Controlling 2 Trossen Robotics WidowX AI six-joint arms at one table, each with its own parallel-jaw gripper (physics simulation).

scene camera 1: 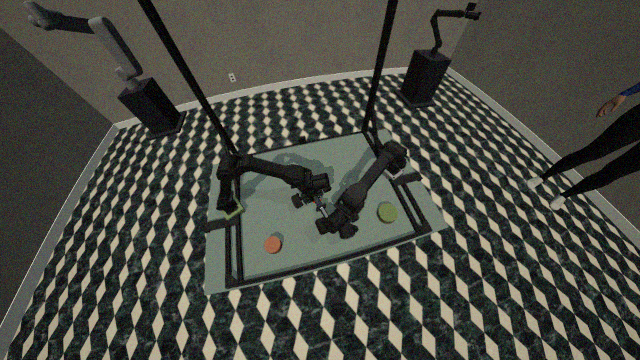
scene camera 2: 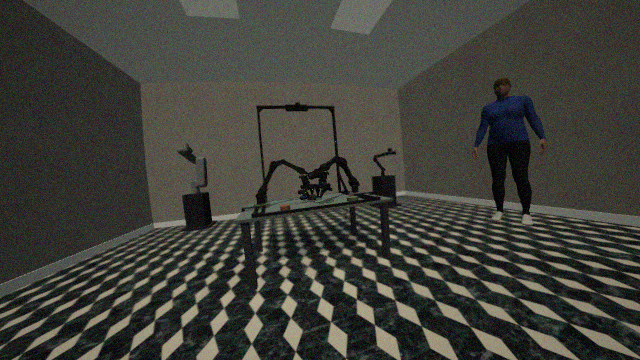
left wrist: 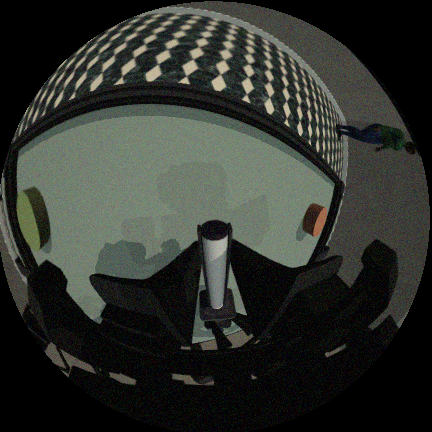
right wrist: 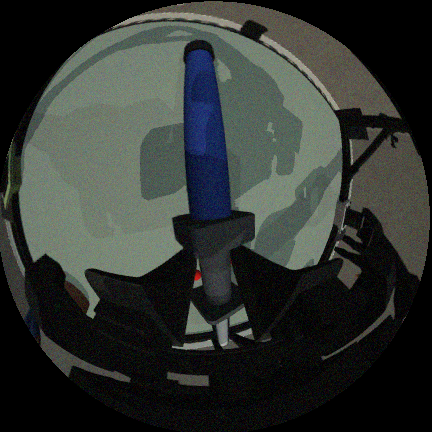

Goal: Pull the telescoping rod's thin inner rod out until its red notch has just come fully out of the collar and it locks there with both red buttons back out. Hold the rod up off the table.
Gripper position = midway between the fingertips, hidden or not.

Note:
In view: the left gripper (left wrist: 213, 244), the right gripper (right wrist: 212, 246) and a telescoping rod (right wrist: 211, 228).

